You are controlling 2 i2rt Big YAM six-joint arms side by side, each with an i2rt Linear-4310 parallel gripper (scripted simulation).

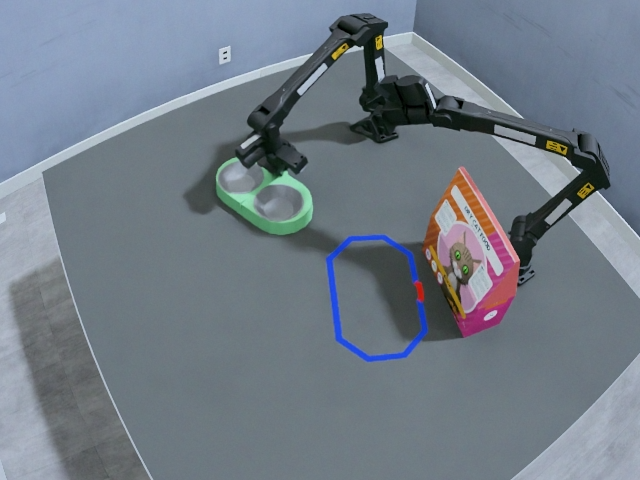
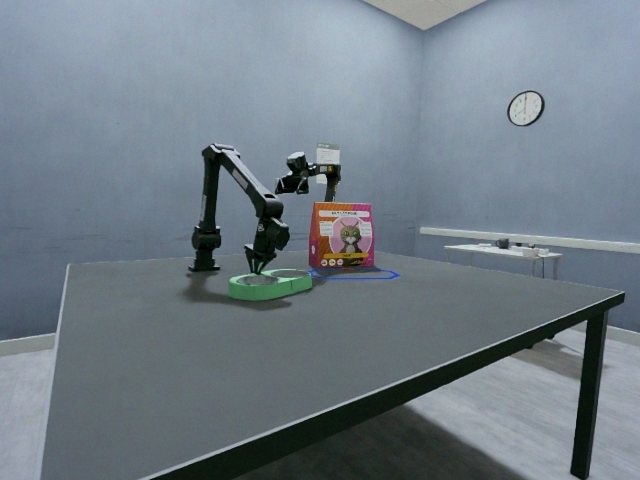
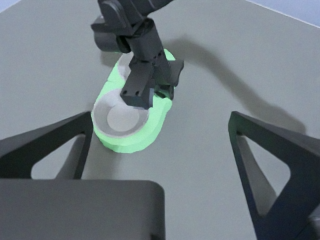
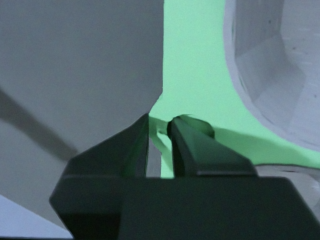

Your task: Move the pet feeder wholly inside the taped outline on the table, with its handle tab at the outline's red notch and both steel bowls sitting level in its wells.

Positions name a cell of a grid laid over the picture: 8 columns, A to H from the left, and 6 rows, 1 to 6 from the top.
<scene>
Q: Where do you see a steel bowl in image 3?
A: C3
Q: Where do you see a green pet feeder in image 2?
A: D4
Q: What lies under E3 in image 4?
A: A green pet feeder.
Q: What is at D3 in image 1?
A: A green pet feeder.
</scene>
